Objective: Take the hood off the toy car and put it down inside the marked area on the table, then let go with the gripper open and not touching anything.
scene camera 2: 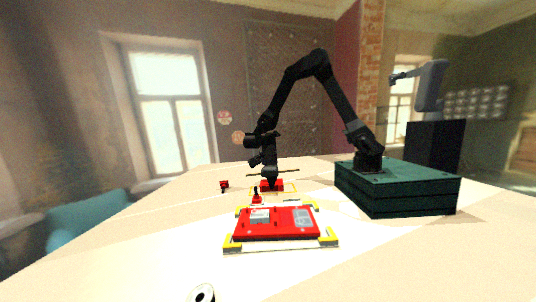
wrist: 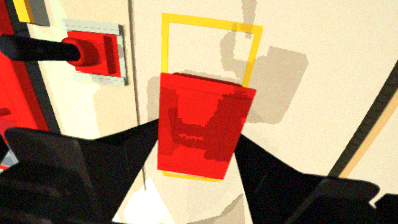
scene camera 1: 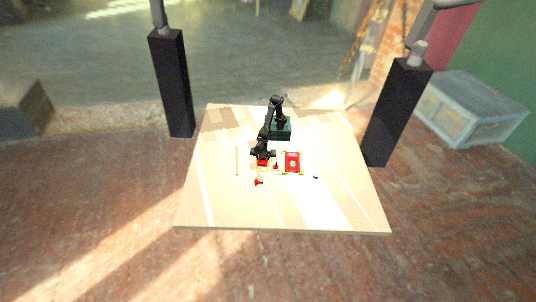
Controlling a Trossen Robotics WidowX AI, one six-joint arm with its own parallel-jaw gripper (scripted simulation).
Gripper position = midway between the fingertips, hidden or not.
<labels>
The gripper (wrist: 198, 129) carries a red hood (wrist: 201, 119).
</labels>
